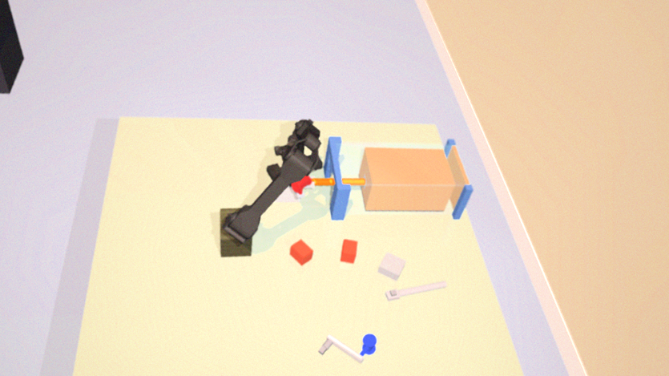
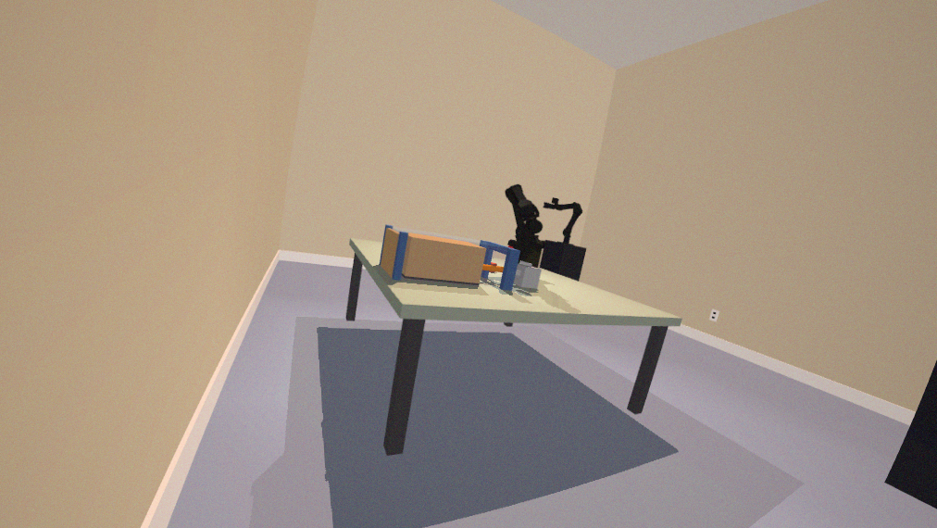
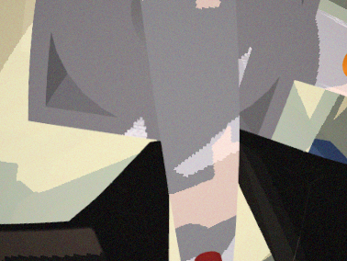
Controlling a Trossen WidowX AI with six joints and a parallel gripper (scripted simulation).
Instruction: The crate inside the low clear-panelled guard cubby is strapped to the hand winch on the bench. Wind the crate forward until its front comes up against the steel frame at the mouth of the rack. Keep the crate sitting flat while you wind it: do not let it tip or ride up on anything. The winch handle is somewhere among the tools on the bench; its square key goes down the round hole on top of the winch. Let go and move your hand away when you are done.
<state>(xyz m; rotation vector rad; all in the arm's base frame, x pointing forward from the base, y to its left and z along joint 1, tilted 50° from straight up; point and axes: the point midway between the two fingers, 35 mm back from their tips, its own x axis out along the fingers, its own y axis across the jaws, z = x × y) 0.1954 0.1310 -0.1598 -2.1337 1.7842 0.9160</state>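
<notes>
Right now the red-knobbed handle is 20 mm above my gripper tip and 10 mm to the right of it. Round my gripper tip: winch (60 mm below, 40 mm to the left, 30 mm behind); then red spool grip (50 mm to the right, 50 mm above, 20 mm ahead); then blue steel frame (140 mm ahead, 40 mm to the left, 20 mm above).
</notes>
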